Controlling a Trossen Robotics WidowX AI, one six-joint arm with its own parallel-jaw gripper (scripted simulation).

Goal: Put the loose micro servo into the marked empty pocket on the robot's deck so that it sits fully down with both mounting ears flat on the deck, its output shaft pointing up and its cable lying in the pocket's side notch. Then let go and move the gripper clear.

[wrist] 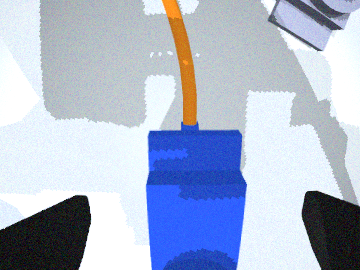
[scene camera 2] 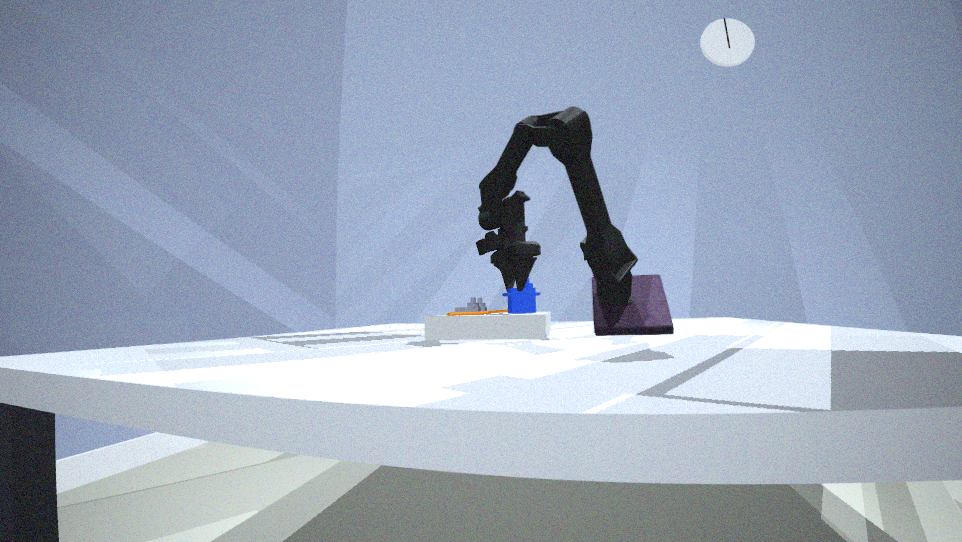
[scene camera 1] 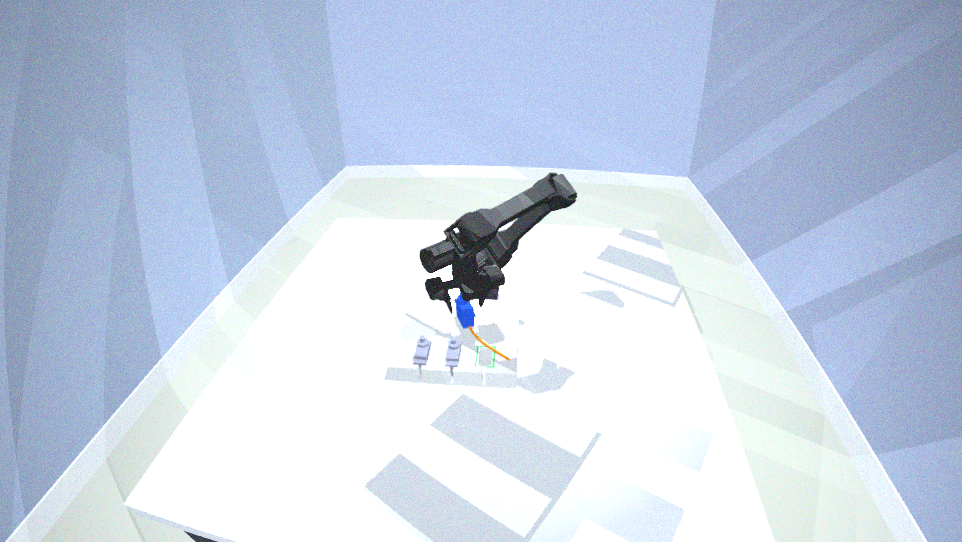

My gripper (scene camera 2: 514, 291) is open, holding nothing. Further things: a micro servo (scene camera 2: 519, 302).
The micro servo also shows in the wrist view (wrist: 195, 191). My gripper shows as well in the wrist view (wrist: 198, 208) and in scene camera 1 (scene camera 1: 465, 309).
